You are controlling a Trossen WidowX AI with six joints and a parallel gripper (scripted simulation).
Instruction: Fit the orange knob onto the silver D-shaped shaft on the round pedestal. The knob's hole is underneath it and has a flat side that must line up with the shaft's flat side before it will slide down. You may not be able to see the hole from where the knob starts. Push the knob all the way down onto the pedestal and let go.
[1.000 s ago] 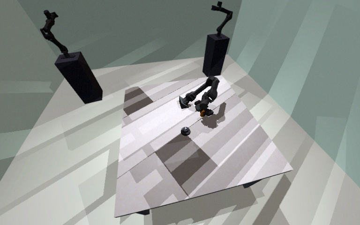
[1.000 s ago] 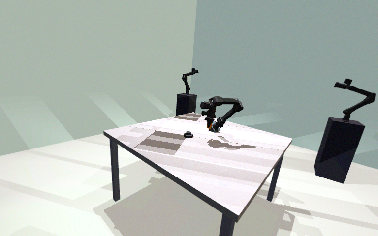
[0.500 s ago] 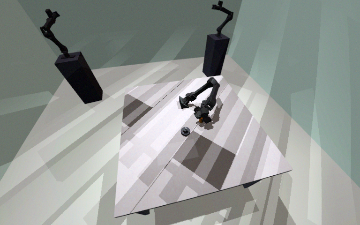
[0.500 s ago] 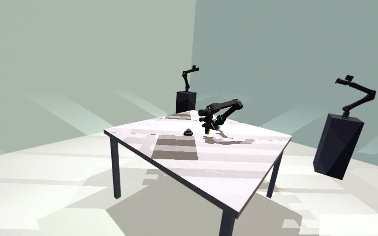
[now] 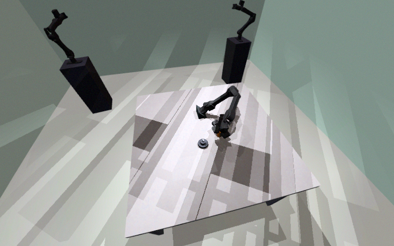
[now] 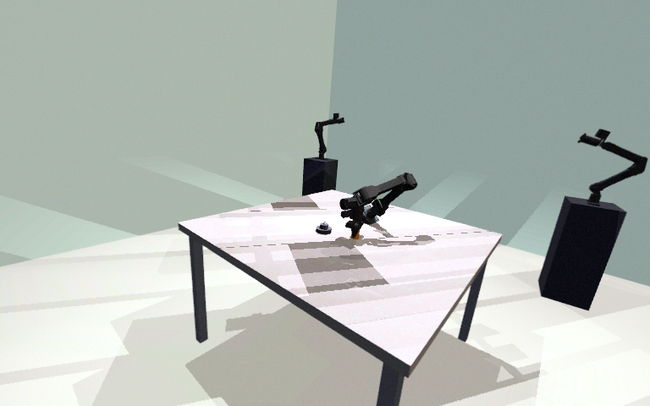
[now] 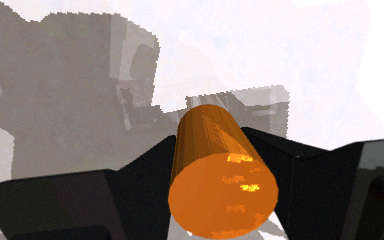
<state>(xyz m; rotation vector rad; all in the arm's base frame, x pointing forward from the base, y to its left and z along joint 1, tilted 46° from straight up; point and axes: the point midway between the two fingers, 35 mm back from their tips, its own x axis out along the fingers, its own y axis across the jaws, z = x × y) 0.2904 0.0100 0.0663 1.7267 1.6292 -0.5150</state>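
My gripper tip is now 3 cm below the orange knob. From my gripper tip the other things lie so: dark round pedestal: 3 cm ahead, 17 cm to the right, 2 cm above.
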